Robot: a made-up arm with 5 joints. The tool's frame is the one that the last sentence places.
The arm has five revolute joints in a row. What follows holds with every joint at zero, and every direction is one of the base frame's. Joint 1 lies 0.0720 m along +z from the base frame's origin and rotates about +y. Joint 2 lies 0.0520 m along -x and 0.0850 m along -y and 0.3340 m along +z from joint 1 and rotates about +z. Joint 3 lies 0.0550 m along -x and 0.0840 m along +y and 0.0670 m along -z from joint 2 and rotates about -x. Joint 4 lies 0.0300 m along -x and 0.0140 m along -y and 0.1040 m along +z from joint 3 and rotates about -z. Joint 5 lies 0.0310 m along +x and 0.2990 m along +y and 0.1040 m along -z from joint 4 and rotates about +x. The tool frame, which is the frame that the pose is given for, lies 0.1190 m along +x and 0.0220 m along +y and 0.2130 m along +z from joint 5; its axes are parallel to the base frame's.
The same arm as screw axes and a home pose.
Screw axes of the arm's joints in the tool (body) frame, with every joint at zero. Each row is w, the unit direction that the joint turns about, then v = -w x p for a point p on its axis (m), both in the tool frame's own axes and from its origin. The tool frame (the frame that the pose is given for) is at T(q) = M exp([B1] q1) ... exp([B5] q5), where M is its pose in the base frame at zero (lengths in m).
B1 = (0, 1, 0, 0.48, 0, -0.013)
B2 = (0, 0, 1, -0.391, 0.065, 0)
B3 = (-1, 0, 0, 0, 0.213, -0.307)
B4 = (0, 0, -1, 0.321, -0.15, 0)
B5 = (1, 0, 0, 0, -0.213, 0.022)
M =
1 0 0 0.013
0 1 0 0.306
0 0 1 0.552
0 0 0 1

